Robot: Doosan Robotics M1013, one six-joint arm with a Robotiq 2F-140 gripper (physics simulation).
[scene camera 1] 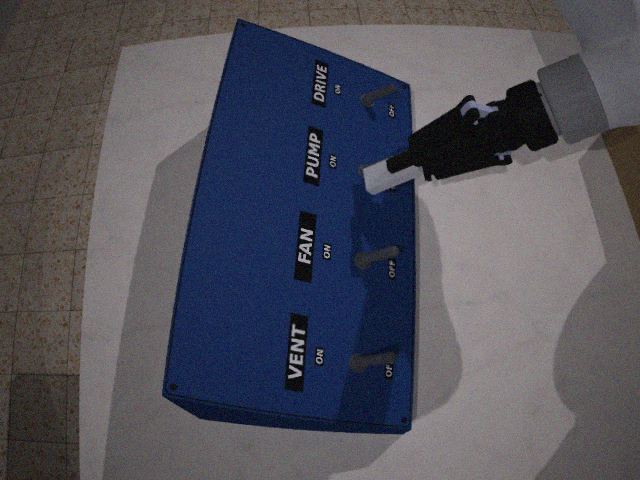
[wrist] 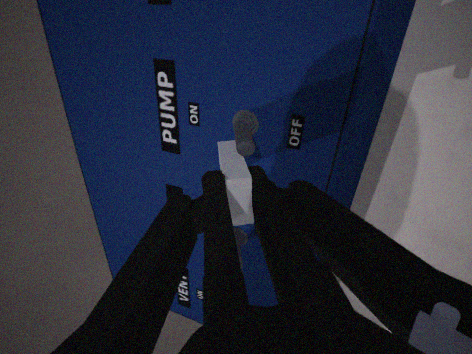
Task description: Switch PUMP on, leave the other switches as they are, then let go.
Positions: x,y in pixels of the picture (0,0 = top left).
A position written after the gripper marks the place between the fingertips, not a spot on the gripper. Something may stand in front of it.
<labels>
The gripper shows in scene camera 1 (367,182) and in the wrist view (228,158). One and the same spot on a blue switch panel: (wrist: 147,97) is (scene camera 1: 298,144).
</labels>
